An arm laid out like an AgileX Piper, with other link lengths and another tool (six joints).
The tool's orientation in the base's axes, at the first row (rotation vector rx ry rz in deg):
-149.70 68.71 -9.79
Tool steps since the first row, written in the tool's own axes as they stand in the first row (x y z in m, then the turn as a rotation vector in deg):
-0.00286 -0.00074 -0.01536 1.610 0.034 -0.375
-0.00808 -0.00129 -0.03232 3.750 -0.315 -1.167
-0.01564 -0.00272 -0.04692 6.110 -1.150 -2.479
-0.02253 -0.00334 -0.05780 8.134 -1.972 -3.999
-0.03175 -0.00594 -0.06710 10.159 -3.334 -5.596
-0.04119 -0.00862 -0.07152 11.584 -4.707 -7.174
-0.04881 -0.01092 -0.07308 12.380 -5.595 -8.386
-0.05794 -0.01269 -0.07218 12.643 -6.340 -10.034
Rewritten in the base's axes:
-0.00461 -0.00023 0.01495 0.945 -1.312 0.347
-0.01123 0.00092 0.03138 2.426 -2.863 1.201
-0.01824 0.00482 0.04580 4.292 -4.374 2.692
-0.02461 0.00841 0.05642 5.885 -5.678 4.378
-0.03072 0.01529 0.06609 7.856 -6.659 6.292
-0.03587 0.02330 0.07111 9.447 -7.175 8.191
-0.03950 0.03022 0.07327 10.353 -7.448 9.604
-0.04397 0.03842 0.07293 10.714 -7.489 11.395

